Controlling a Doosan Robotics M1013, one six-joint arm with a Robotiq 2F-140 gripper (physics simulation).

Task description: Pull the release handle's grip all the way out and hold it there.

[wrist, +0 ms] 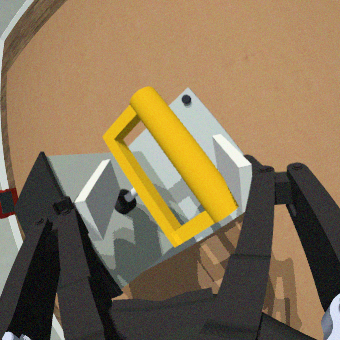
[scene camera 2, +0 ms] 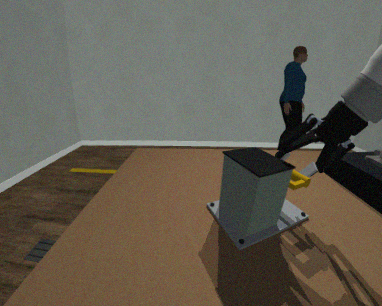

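Observation:
The yellow release handle (scene camera 2: 300,180) (wrist: 182,150) sticks out from the side of a grey-green box (scene camera 2: 240,200) (wrist: 75,167) with a black top. In the wrist view its thick round grip bar lies diagonally, and a short pale rod (wrist: 131,193) runs from the frame into a black collar (wrist: 125,202). My gripper (scene camera 2: 296,163) (wrist: 163,163) is partly open, with nothing clamped. Its pale pads stand on either side of the handle in the wrist view, the right pad close beside the grip bar. Whether that pad touches the bar cannot be told.
The box stands on a bolted metal base plate (scene camera 2: 250,241) (wrist: 202,117) on the brown table (scene camera 2: 150,225) (wrist: 260,65). A person in a blue top (scene camera 2: 294,82) stands beyond the table. A dark block (scene camera 2: 362,175) is at the right. A red object (wrist: 7,202) shows at the wrist view's left edge.

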